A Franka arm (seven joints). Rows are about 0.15 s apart.
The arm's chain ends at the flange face. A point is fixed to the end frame.
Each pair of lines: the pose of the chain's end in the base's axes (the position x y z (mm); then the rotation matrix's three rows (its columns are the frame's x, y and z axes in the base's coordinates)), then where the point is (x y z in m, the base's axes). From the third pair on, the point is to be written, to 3 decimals.
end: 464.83, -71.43, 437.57; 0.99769, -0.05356, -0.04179; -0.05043, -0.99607, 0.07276; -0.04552, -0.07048, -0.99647
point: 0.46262 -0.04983 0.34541
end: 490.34, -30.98, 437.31; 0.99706, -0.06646, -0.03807; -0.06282, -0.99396, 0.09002; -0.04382, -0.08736, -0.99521
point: 0.48867 -0.00781 0.34552
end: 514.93, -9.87, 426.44; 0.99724, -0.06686, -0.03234; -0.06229, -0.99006, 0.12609; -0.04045, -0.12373, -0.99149
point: 0.514 0.017 0.336
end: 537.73, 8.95, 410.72; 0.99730, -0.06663, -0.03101; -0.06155, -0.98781, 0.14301; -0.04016, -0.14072, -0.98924
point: 0.537 0.037 0.320
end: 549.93, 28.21, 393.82; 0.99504, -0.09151, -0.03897; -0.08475, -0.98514, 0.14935; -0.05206, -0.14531, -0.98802
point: 0.549 0.057 0.304
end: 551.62, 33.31, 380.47; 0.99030, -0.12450, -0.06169; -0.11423, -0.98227, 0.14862; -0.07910, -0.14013, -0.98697
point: 0.549 0.062 0.290
